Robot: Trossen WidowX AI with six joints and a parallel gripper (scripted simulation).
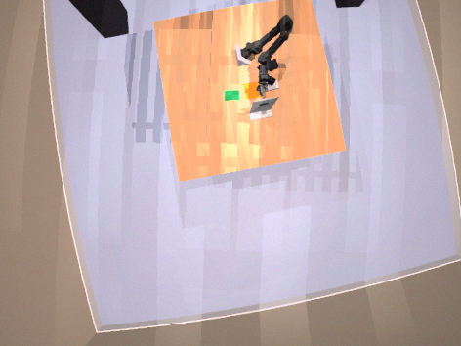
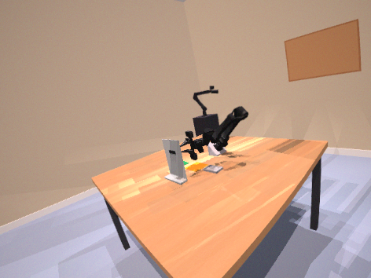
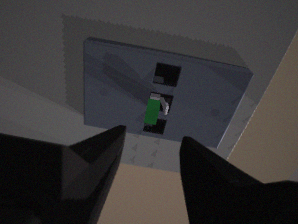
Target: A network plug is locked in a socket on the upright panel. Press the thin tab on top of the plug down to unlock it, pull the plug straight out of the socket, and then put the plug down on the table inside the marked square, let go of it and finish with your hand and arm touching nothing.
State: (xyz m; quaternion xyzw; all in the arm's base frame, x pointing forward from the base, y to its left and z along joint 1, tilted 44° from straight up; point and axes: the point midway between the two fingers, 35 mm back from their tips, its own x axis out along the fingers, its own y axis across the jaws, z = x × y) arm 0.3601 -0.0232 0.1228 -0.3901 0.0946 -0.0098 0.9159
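Now: gripper tip 4 cm short of the network plug. Round my gripper tip: orange square 12 cm behind, 3 cm to the right, 17 cm below; grey upright panel 6 cm ahead, 6 cm below; flat grey plate 14 cm behind, 12 cm to the left, 16 cm below.
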